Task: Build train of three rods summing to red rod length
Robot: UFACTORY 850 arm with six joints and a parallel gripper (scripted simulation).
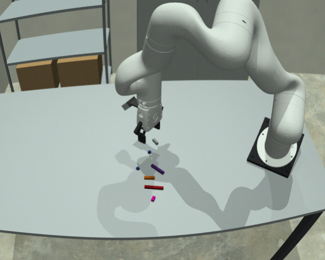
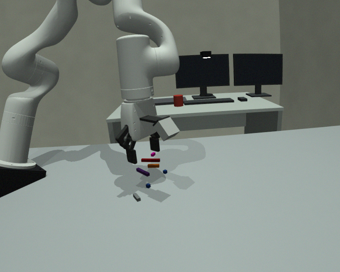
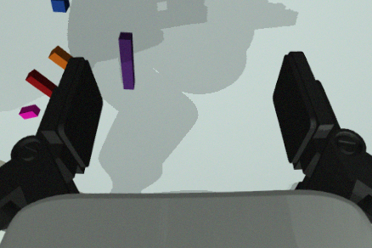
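Right now my hand is 23 cm to the right of the magenta rod, 11 cm above it and 3 cm past it. Round my hand: grey rod 11 cm below, 6 cm to the right, 2 cm behind; then blue rod 11 cm below; then purple rod 11 cm below, 9 cm to the left, 4 cm behind.
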